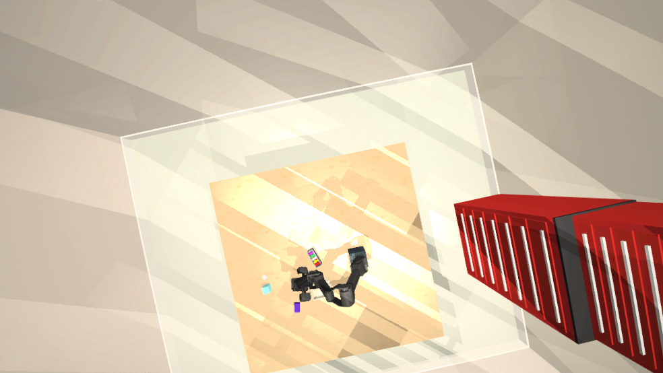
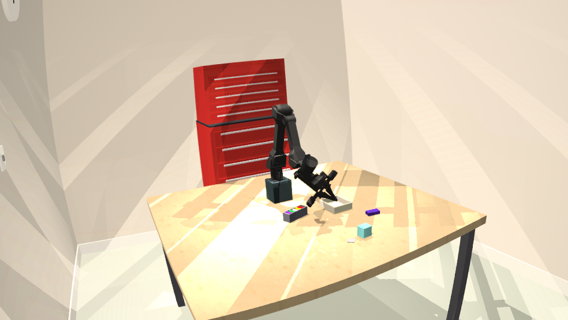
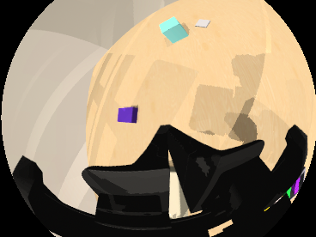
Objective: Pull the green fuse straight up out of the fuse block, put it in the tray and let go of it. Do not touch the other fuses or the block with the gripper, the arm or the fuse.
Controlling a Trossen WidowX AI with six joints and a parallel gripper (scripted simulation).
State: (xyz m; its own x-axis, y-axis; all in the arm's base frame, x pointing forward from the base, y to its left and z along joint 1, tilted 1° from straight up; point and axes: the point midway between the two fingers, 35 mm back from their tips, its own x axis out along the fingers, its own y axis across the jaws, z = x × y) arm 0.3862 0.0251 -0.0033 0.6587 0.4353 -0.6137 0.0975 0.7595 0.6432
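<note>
My gripper tip is now 14 cm past the green fuse, 14 cm to the left of it and 6 cm above it. Round my gripper tip: cyan cube 21 cm ahead, 4 cm to the right, 6 cm below; white tray 11 cm behind, 9 cm to the left, 8 cm below; purple flat block 8 cm ahead, 15 cm to the left, 8 cm below.
</note>
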